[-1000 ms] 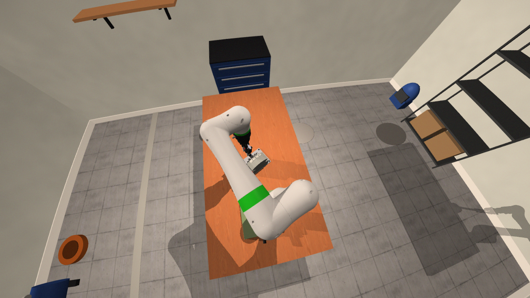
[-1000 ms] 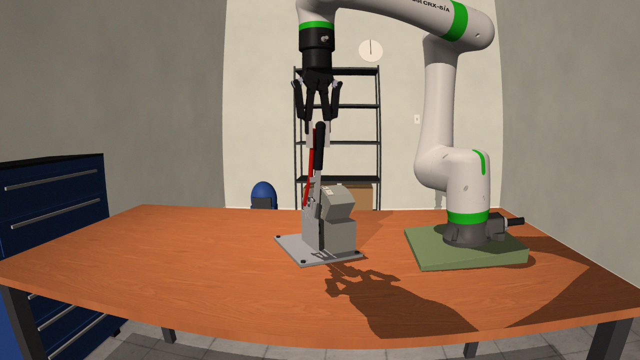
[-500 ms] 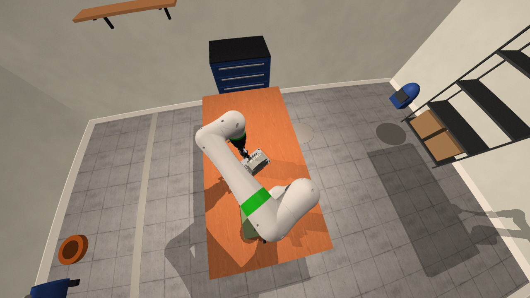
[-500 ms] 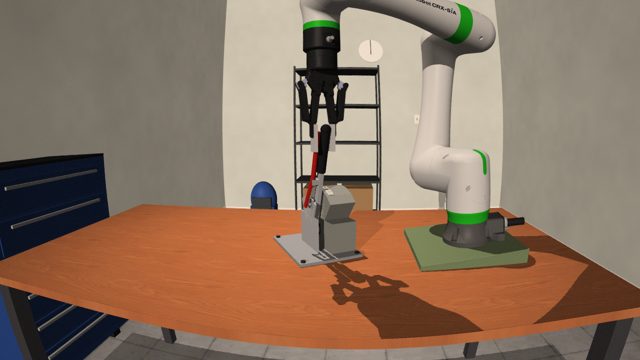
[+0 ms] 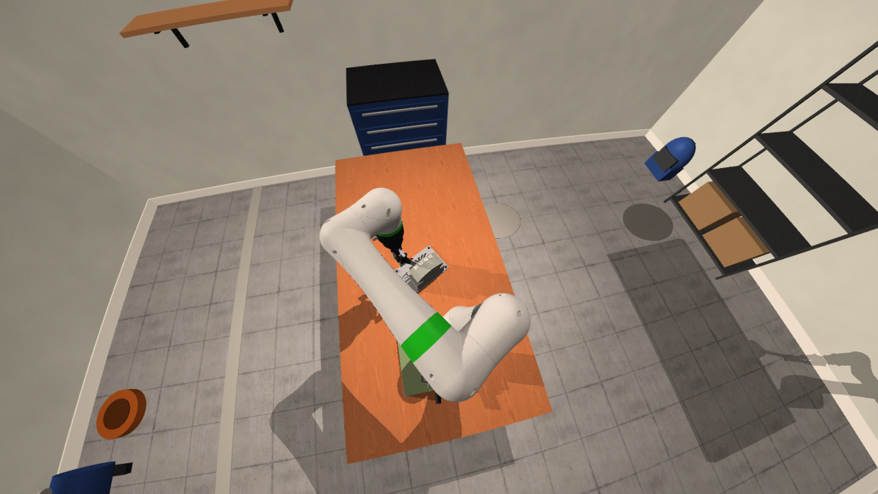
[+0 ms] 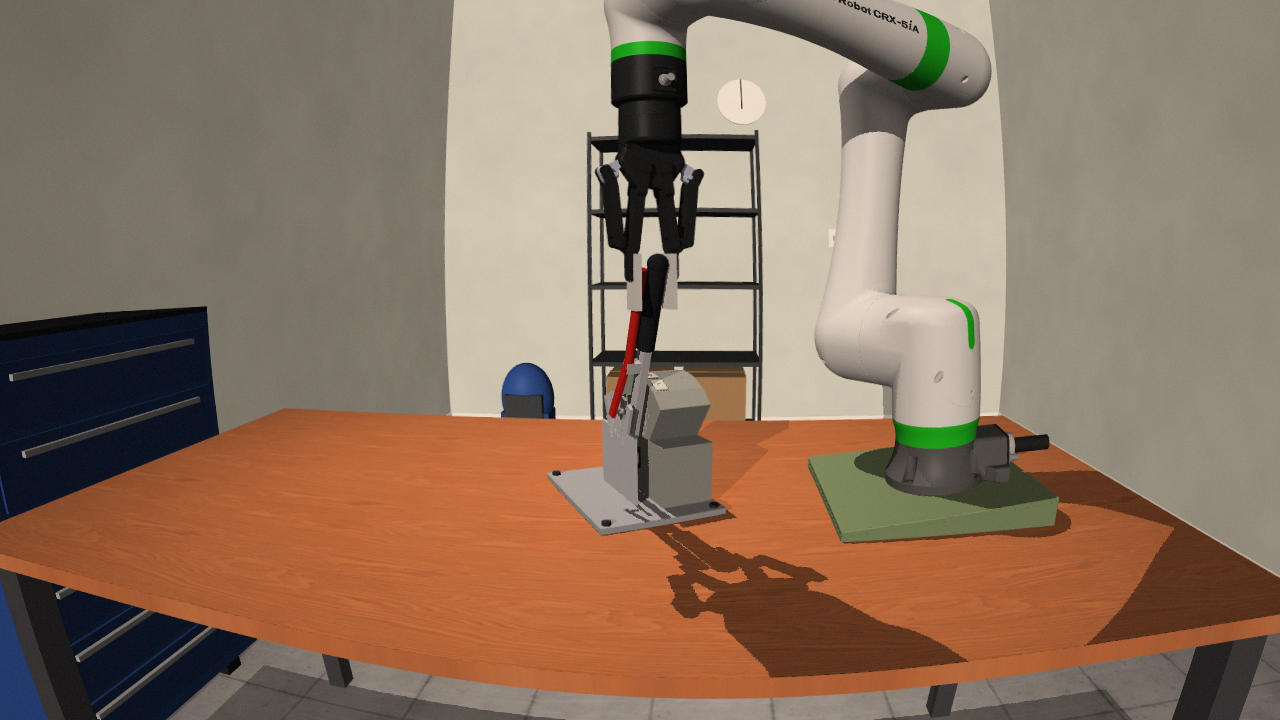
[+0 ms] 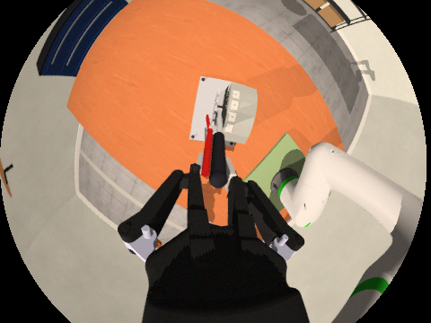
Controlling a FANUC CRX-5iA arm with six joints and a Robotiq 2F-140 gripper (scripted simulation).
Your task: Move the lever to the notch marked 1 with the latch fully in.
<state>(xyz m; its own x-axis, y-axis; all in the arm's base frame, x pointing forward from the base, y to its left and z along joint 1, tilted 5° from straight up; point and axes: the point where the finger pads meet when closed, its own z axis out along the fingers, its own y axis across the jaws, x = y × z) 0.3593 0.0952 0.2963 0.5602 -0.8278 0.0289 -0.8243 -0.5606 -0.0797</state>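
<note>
The red bar is 4 cm ahead of my hand, 3 cm to the right of it and 10 cm below it.
</note>
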